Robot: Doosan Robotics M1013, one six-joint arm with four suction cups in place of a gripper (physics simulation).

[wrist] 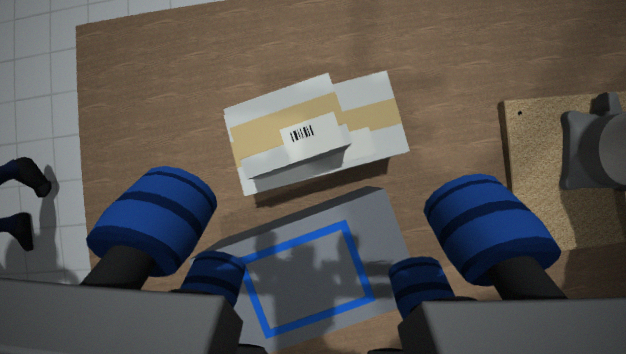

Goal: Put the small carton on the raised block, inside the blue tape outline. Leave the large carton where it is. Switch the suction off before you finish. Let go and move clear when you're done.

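Places are measured from the arm's base along level axes (x ahead, y left, z up), in metres.
Pixels of known places: hand at its tool point: (318, 240); arm's base at its link origin: (594, 151).
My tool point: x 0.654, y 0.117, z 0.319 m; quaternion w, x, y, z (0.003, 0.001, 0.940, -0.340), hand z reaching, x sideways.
Ahead of a thing's pixels: the offset from my tool point to its top centre. "spot": to the spot under its first point. Level surfaces: height alone.
The small carton @[dy -0.111, dx +0.045, dz -0.156 m] (285, 120), white with a tan tape band and a barcode label, lies on top of the left part of the large carton @[dy -0.121, dx +0.005, dz -0.234 m] (372, 115). The large carton is also white with a tan band and rests on the table. The raised grey block @[spot: dy +0.022, dx -0.099, dz -0.213 m] (375, 215) stands beside the large carton, lower in the view. The blue tape outline @[spot: dy +0.098, dx -0.069, dz -0.213 m] (356, 260) is on its top, with no carton inside it and shadows across it. My gripper (320, 252), four blue suction cups, is open and holds no carton. It hangs above the block and cartons, apart from them.
The wooden table @[dz -0.333 m] (125, 75) has its left edge in view, with tiled floor beyond. A speckled tan board (535, 150) carries a grey robot base (580, 150) at the right. Dark blue and black limb-like shapes (35, 175) show over the floor at the left.
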